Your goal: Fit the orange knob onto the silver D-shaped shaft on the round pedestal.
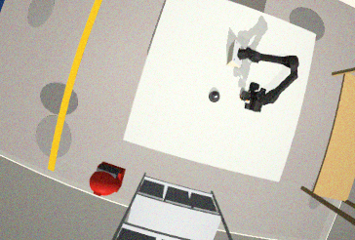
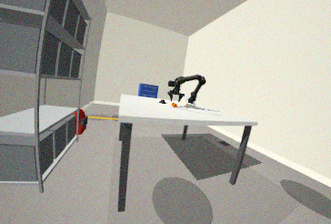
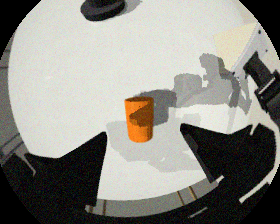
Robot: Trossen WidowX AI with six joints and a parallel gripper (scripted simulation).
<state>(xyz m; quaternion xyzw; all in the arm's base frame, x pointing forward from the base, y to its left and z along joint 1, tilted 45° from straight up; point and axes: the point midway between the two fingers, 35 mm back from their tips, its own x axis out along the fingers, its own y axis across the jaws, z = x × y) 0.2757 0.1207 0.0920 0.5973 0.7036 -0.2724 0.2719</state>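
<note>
Right now the orange knob is 10 mm to the right of my gripper tip and 40 mm below it. Round my gripper tip: dark round pedestal (70 mm ahead, 220 mm to the right, 30 mm below).
</note>
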